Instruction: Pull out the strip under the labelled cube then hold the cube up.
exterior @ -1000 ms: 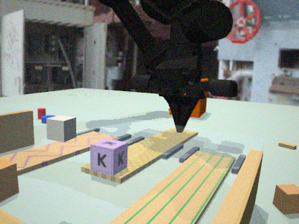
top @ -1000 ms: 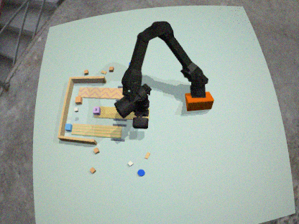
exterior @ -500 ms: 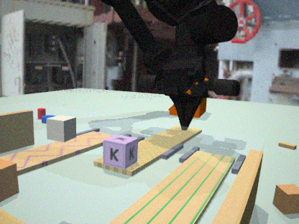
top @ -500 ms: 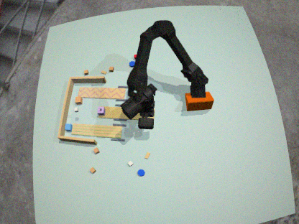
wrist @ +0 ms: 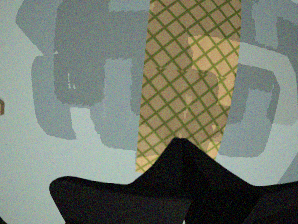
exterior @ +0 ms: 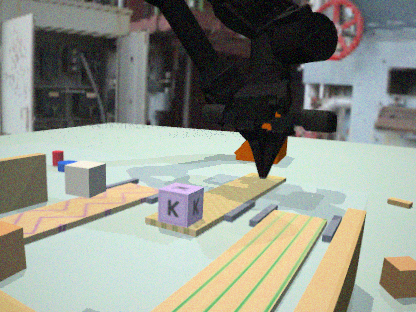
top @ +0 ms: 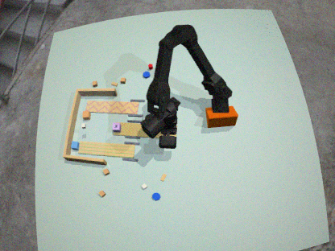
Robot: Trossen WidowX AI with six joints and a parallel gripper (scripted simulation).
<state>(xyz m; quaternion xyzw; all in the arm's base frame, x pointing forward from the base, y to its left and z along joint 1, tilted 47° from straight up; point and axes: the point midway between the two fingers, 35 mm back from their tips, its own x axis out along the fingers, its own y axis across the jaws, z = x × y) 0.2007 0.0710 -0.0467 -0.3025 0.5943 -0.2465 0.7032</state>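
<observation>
Now: the labelled cube 210 mm ahead of my gripper tip and 20 mm above it. From my gripper tip the other things lie so: red cylinder: 100 mm ahead, 310 mm to the right, 10 mm above.
</observation>
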